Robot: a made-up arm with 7 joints.
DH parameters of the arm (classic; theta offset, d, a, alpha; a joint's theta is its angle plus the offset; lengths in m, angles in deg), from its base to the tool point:
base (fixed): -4.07 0 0 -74.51
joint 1: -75.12 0.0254 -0.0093 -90
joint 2: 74 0.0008 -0.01 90
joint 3: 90 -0.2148 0.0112 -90
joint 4: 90 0.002 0.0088 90
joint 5: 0 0.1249 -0.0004 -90
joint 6: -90 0 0.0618 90
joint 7: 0 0.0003 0 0
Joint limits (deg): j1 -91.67..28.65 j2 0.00..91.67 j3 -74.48..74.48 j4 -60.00..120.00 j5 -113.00..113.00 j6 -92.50..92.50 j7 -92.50..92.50
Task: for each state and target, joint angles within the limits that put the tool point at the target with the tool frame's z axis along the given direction. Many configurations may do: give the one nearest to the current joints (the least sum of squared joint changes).
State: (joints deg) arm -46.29 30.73 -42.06 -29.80 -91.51 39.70 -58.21
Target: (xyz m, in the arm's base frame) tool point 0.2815 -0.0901 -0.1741 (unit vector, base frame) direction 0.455 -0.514 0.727
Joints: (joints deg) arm -67.25 16.82 -59.07 22.71 -60.24 38.15 -58.21
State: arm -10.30 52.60 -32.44 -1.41 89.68 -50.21 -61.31
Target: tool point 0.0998 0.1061 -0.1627 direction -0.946 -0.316 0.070
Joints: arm 2.73 60.21 -18.59 -24.59 52.57 -39.66 -61.31
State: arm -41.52 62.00 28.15 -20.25 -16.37 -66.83 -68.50
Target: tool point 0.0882 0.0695 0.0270 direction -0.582 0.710 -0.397
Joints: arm -51.42 60.26 -11.85 -54.38 -17.80 -60.08 -68.50
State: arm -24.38 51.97 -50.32 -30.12 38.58 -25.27 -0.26
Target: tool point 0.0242 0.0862 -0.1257 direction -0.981 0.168 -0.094
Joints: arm 4.14 82.03 -50.75 -53.24 84.83 -21.19 -0.26
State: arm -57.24 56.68 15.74 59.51 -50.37 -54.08 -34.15
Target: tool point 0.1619 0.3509 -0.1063 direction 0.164 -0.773 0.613
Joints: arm -27.89 66.54 -6.77 76.13 -23.05 -51.71 -34.15
